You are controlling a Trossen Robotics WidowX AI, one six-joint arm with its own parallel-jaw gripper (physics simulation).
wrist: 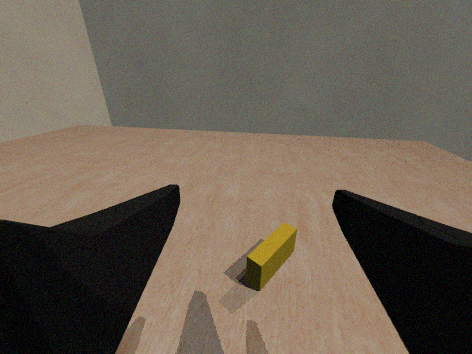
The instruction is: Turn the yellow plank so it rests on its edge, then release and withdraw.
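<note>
The yellow plank (272, 252) stands on its narrow long edge on the wooden table top, in the lower middle of the wrist view, a little right of centre. Its narrow face is up, and its length runs obliquely from near left to far right. My gripper (256, 195) is wide open, one dark finger at the left and one at the right of the view. The plank shows between the two fingers in the picture but apart from both, with table visible on each side of it. Nothing is held.
The light wooden table top (210, 165) reaches back to a grey wall (270, 65). A paler wall (45, 65) stands at the left. Shadows fall on the table beside the plank and at the bottom of the view.
</note>
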